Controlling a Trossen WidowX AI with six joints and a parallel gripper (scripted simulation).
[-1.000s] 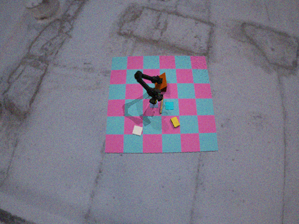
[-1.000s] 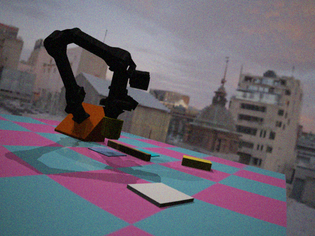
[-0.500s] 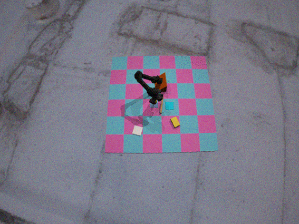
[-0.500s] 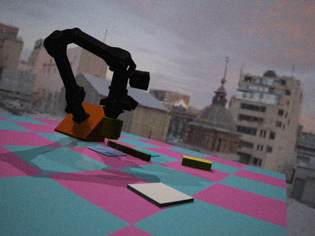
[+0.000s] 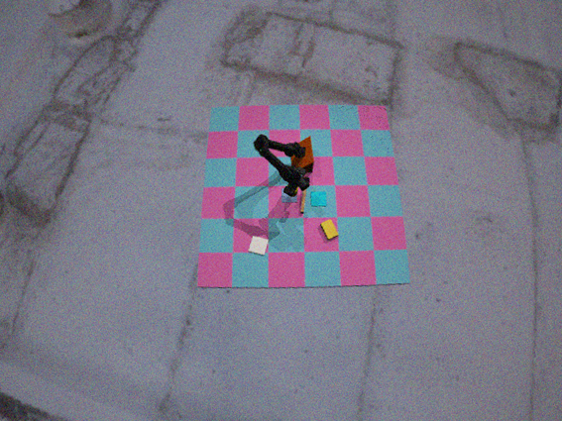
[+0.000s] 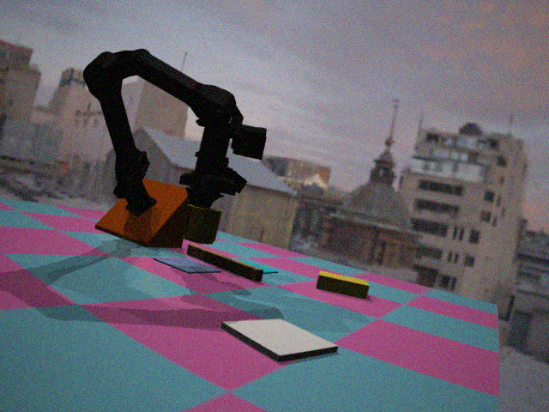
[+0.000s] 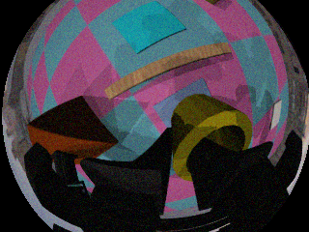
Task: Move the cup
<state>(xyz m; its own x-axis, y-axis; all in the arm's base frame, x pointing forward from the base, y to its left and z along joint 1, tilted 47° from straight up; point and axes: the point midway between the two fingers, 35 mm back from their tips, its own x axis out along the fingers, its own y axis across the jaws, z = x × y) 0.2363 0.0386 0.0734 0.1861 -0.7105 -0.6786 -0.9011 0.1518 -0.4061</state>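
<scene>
The cyan pad lies 16 cm to the left of my gripper tip, 9 cm below it and 3 cm ahead of it. Also, from my gripper tip: cup: 2 cm ahead, 1 cm to the right; tan bar: 8 cm below, 6 cm to the left, 3 cm ahead; pale blue pad: 9 cm below, 3 cm to the right, 3 cm ahead.
</scene>
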